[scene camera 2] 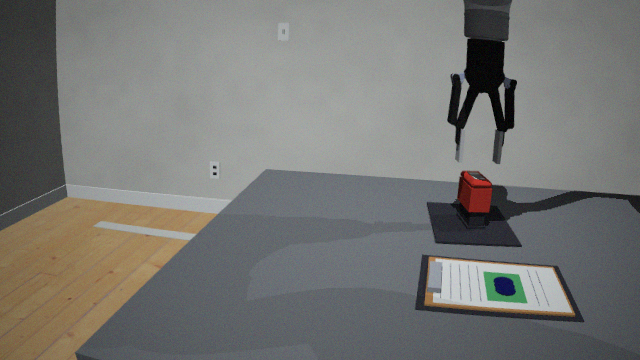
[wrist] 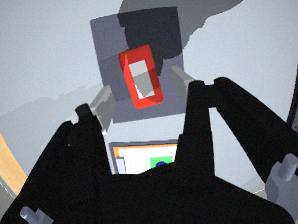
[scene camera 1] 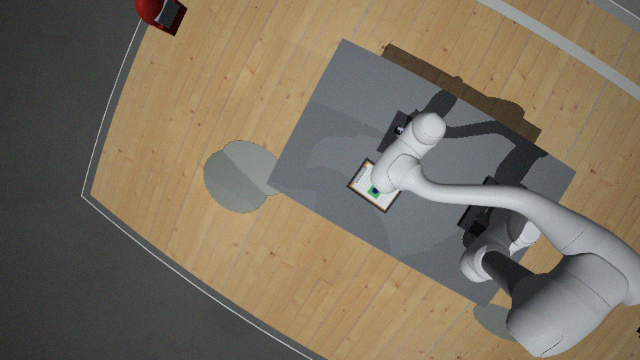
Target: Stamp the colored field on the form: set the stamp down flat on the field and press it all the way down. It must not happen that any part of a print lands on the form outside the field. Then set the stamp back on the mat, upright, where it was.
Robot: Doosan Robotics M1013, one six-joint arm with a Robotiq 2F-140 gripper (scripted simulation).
Scene:
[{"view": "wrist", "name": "my gripper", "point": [142, 86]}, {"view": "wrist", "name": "dark mat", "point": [113, 34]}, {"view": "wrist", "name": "form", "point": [128, 157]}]

